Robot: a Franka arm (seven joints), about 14 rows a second.
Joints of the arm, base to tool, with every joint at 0 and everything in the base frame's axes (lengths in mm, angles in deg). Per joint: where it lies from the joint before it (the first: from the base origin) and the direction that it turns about. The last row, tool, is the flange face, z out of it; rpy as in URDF.
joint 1: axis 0 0 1 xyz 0.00 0.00 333.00
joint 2: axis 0 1 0 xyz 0.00 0.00 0.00
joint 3: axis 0 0 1 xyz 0.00 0.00 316.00
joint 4: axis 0 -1 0 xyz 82.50 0.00 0.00
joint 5: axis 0 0 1 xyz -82.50 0.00 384.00
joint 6: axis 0 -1 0 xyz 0.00 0.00 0.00
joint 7: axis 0 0 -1 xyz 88.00 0.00 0.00
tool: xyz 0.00 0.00 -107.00 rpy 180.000 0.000 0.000
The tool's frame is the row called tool.
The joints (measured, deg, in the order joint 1, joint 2, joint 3, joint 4, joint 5, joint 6, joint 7), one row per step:
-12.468, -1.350, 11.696, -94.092, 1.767, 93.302, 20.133
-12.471, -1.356, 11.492, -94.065, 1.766, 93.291, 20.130
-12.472, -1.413, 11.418, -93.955, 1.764, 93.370, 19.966
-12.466, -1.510, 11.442, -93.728, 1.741, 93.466, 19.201
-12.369, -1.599, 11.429, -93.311, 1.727, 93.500, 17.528
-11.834, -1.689, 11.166, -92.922, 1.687, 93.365, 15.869
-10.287, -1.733, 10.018, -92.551, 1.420, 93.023, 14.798
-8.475, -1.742, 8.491, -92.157, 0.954, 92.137, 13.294
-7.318, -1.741, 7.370, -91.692, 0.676, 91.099, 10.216
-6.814, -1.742, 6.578, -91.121, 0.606, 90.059, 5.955
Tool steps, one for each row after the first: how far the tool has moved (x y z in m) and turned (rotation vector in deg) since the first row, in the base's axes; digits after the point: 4 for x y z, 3 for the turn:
0.0000, -0.0020, 0.0003, 0.002, -0.023, -0.203
-0.0001, -0.0027, 0.0019, -0.015, -0.272, -0.116
-0.0002, -0.0023, 0.0048, -0.077, -0.709, 0.678
-0.0003, -0.0014, 0.0092, -0.155, -1.288, 2.436
-0.0008, 0.0012, 0.0131, -0.252, -1.670, 4.373
-0.0015, 0.0045, 0.0161, -0.517, -1.762, 5.861
-0.0030, 0.0062, 0.0181, -0.937, -1.294, 7.680
-0.0047, 0.0059, 0.0203, -1.186, -0.761, 10.814
-0.0065, 0.0029, 0.0234, -1.232, -0.360, 14.801

